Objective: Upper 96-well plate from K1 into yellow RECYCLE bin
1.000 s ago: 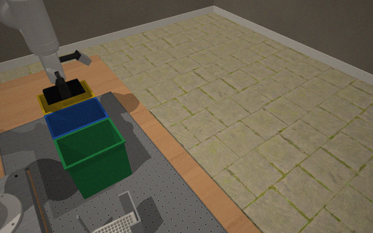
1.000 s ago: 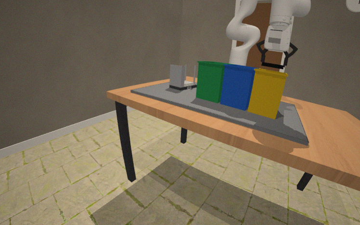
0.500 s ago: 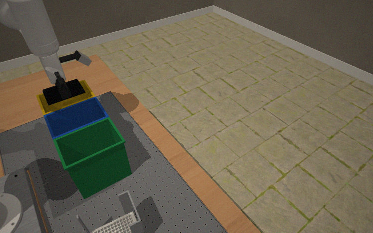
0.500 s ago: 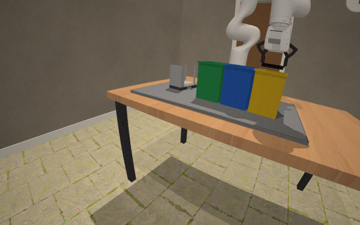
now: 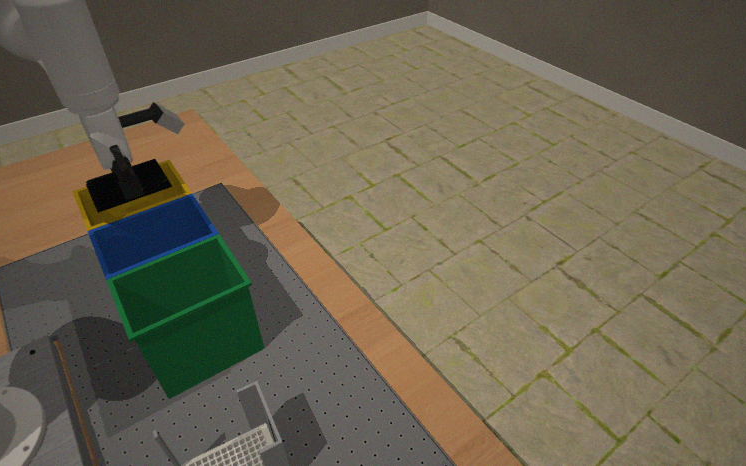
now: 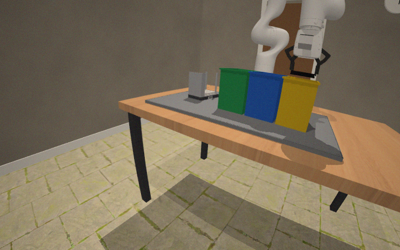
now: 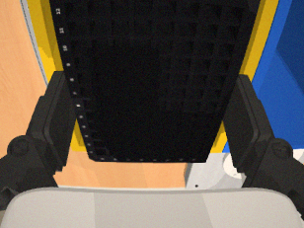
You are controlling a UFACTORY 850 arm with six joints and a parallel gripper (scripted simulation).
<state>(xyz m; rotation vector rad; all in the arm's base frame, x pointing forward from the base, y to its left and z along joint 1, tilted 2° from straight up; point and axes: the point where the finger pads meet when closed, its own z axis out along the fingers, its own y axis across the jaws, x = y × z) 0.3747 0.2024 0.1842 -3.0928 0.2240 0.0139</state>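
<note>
Now: the black 96-well plate 10 mm below my hand. From my hand the other things lie so: green bin: 260 mm to the right, 120 mm below, 40 mm behind; blue bin: 130 mm to the right, 120 mm below, 20 mm behind; yellow bin: 120 mm below.
</note>
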